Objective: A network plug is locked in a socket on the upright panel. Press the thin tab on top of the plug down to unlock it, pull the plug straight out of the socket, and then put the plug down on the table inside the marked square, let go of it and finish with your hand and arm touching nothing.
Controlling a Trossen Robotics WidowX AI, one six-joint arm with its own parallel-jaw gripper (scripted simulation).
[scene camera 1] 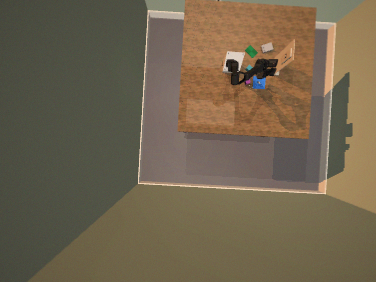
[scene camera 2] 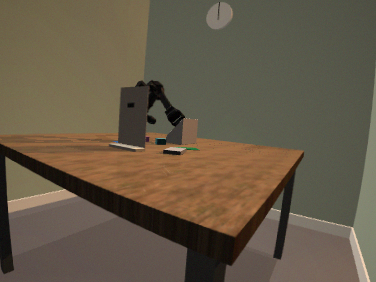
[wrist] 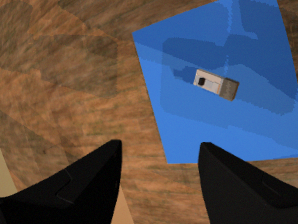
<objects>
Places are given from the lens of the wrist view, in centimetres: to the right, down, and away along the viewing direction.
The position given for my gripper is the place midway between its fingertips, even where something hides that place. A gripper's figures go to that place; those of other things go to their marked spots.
my gripper (wrist: 160,151): 0, 2, 10
blue marked square (wrist: 249,48): 7, -4, 15
</objects>
